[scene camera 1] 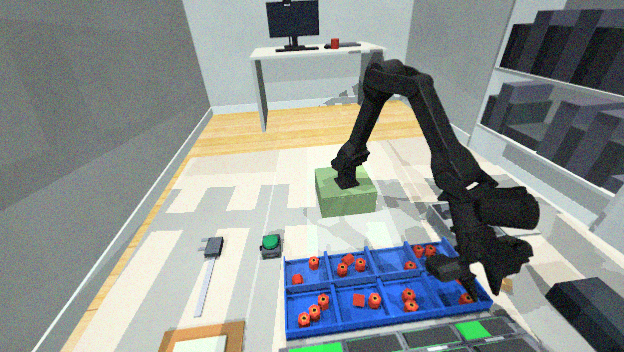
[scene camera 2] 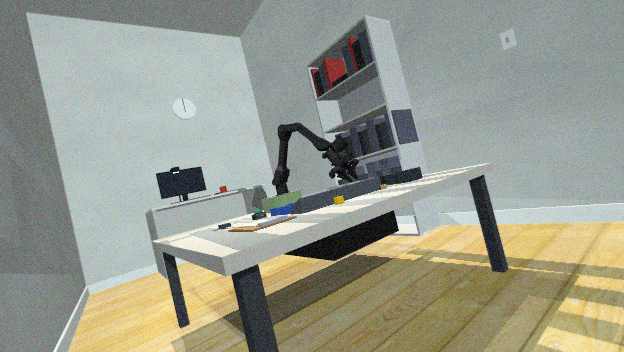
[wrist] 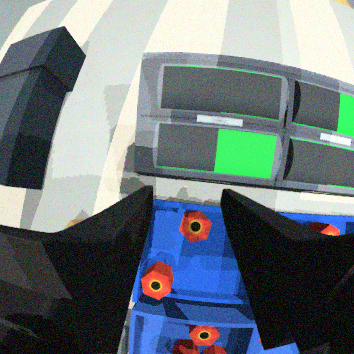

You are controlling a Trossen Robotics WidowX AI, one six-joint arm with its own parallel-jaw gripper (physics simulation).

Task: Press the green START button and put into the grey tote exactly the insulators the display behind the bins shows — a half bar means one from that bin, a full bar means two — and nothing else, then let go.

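Places are measured from the arm's base along level axes (x ahead, y left, z up), in metres.
Where they show: gripper, fingertip midpoint: [scene camera 1: 485, 298] [scene camera 2: 355, 180] [wrist: 187, 194]; arm's base, origin of the base link: [scene camera 1: 346, 182] [scene camera 2: 283, 194].
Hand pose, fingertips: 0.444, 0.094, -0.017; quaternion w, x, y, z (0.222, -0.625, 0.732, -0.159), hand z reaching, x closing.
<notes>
Each offset is from my fingertips to the top centre of the thing, as dx, dy, dz. "spot": to the spot under its first point.
The blue bins [scene camera 1: 360, 326] [wrist: 200, 270] hold orange-red insulators. My gripper [scene camera 1: 485, 295] [wrist: 187, 194] is open and empty, above the front end bin by the dark box. In the wrist view, one insulator @[-0.025, -0.003, -0.037] [wrist: 195, 226] shows between the fingers in that bin and another insulator @[-0.072, +0.033, -0.037] [wrist: 157, 281] lies near the left finger. The display @[spot: +0.086, +0.022, -0.018] [wrist: 150, 90] shows a green half bar @[+0.037, -0.027, -0.020] [wrist: 246, 154] beside this bin; another green bar @[+0.060, -0.141, -0.004] [wrist: 346, 115] is cut off at the right edge. The START button @[-0.327, -0.373, -0.026] [scene camera 1: 270, 242] is green. The grey tote @[-0.200, +0.154, -0.013] [scene camera 1: 436, 218] is partly hidden behind the arm; its contents are hidden.
A dark box @[+0.126, +0.204, -0.011] [scene camera 1: 582, 302] [wrist: 45, 85] stands beside the bins' end, with a small tan block @[-0.030, +0.117, -0.047] [scene camera 1: 507, 285] nearby. A caliper @[-0.316, -0.555, -0.047] [scene camera 1: 214, 247] and a wood-edged board @[spot: -0.162, -0.612, -0.061] [scene camera 1: 170, 340] lie on the other side. A yellow block @[+0.111, -0.303, -0.039] [scene camera 2: 339, 200] stands behind the display.
</notes>
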